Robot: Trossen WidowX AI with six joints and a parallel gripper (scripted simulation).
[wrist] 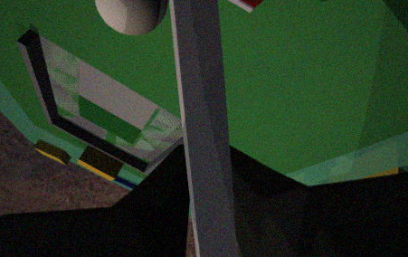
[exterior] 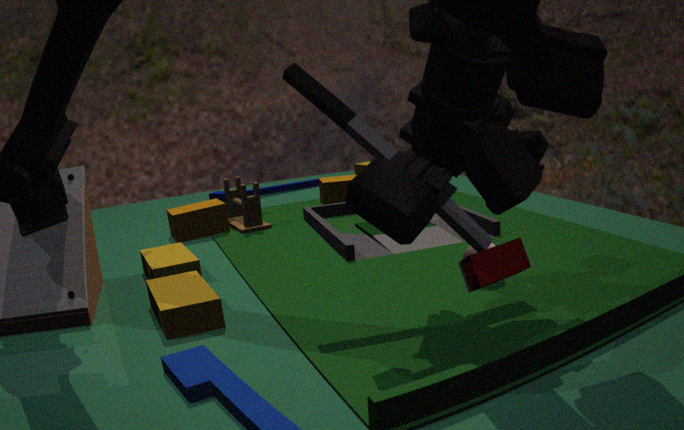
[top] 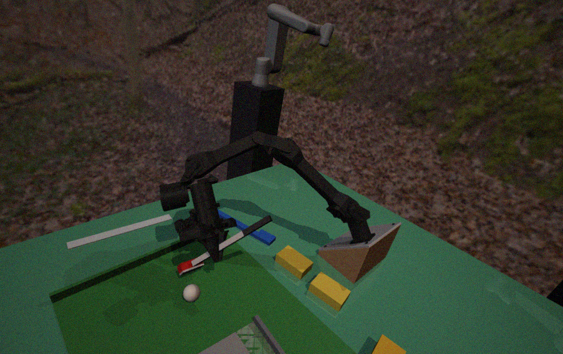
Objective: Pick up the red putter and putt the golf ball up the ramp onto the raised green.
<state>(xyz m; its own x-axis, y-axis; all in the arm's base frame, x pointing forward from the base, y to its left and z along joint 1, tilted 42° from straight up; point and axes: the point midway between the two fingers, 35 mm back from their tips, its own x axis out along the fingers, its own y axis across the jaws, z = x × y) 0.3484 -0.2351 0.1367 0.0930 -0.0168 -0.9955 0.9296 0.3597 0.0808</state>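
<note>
Right now the white golf ball is 70 mm below my gripper tip, 70 mm ahead of it and 10 mm to the right of it. From my gripper tip the other things lie so: low dark curb (190 mm to the right, 80 mm below, 70 mm ahead); then dark green putting mat (160 mm to the left, 110 mm ahead, 90 mm below); then red putter (30 mm above, 20 mm behind, 10 mm to the right).
</note>
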